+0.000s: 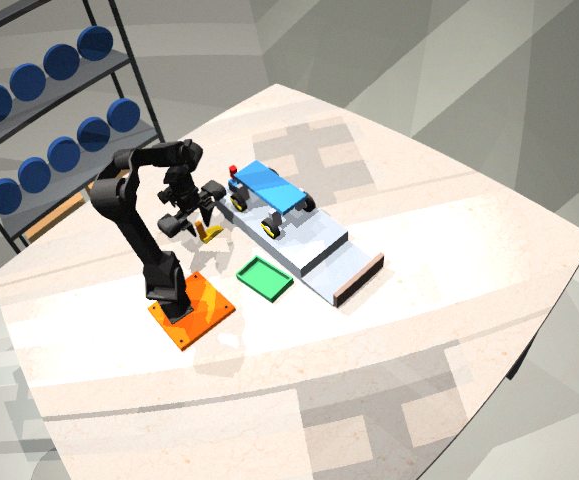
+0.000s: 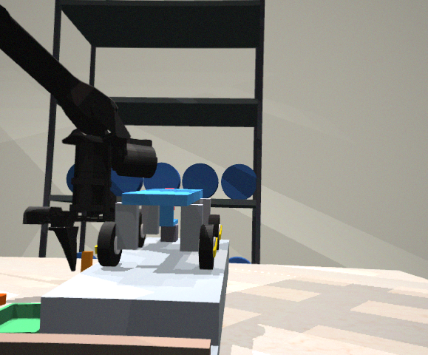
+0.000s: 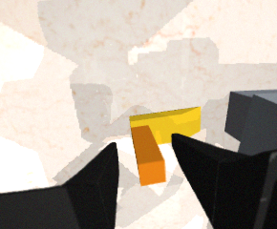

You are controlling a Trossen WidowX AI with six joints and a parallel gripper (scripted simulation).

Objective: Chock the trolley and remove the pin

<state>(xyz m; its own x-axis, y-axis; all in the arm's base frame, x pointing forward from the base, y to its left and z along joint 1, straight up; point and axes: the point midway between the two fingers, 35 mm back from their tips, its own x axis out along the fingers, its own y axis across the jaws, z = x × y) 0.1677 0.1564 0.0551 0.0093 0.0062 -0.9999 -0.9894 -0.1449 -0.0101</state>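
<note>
My gripper tip is now 160 mm short of the trolley, 120 mm to the left of it and 80 mm below it. Round my gripper tip: yellow chock: 20 mm ahead, 10 mm below; then grey ramp: 160 mm ahead, 120 mm to the right, 10 mm above; then red-headed stop pin: 130 mm ahead, 100 mm above.
</note>
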